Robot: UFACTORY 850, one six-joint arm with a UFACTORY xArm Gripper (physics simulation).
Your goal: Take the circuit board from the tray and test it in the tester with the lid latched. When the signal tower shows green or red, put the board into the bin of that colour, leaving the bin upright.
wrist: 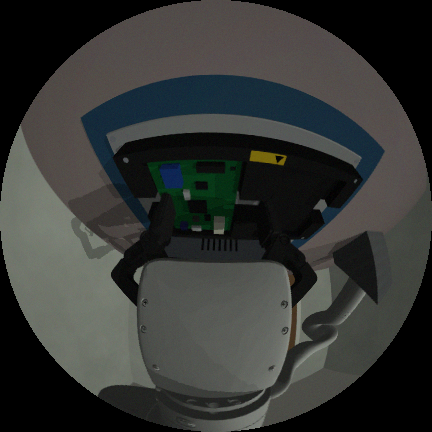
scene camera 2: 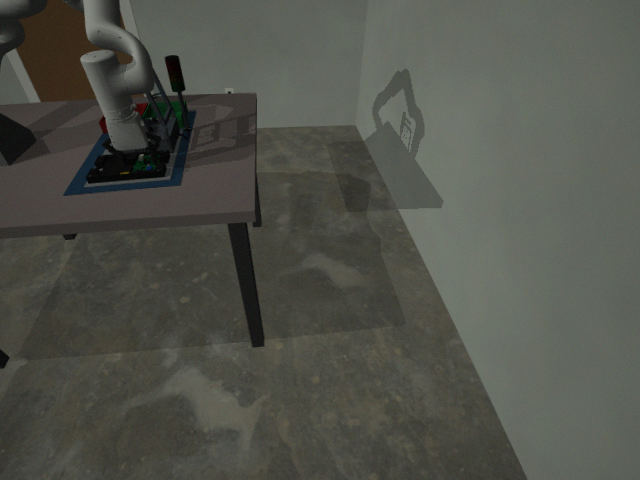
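The green circuit board (scene camera 2: 143, 164) (wrist: 217, 182) lies in the left part of the black tray (scene camera 2: 103, 169) (wrist: 300, 185) in the wrist view. My gripper (scene camera 2: 135, 153) (wrist: 215, 202) is open and empty, low over the tray, with one finger over the board's left edge and the other to its right. The grey tester (scene camera 2: 169, 135) (wrist: 185, 246) stands behind the tray, partly hidden by the arm, and its lid frame (scene camera 2: 163, 116) is raised. The signal tower (scene camera 2: 174, 73) looks dim red above and dim green below. The green bin (scene camera 2: 177, 106) and red bin (scene camera 2: 103, 125) are behind, partly hidden.
Tray and tester are on a blue mat (scene camera 2: 74, 188) (wrist: 215, 95) on the table (scene camera 2: 217, 198) (wrist: 215, 40). A dark wedge-shaped object (scene camera 2: 12, 136) is at the left in the scene view. The table's right edge is close beside the mat.
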